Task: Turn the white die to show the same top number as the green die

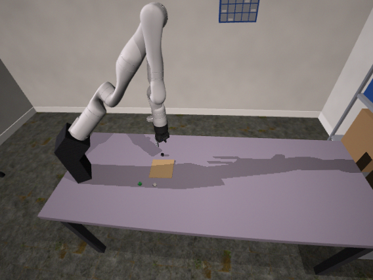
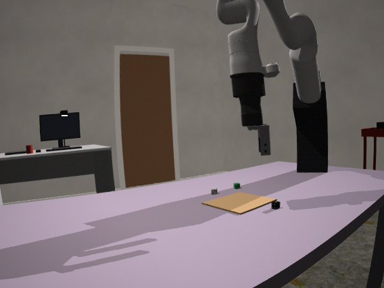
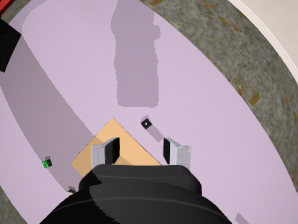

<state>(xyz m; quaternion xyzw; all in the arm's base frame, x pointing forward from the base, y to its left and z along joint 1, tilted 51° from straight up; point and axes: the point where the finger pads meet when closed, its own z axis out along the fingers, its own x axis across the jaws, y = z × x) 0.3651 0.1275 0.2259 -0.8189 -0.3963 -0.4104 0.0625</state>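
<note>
My hand is 50 mm short of the white die, 200 mm to the left of it and 140 mm above it. Round my hand: tan mat: 30 mm ahead, 80 mm to the right, 150 mm below; then green die: 40 mm behind, 230 mm to the right, 140 mm below; then black die: 20 mm behind, 20 mm to the left, 140 mm below.
</note>
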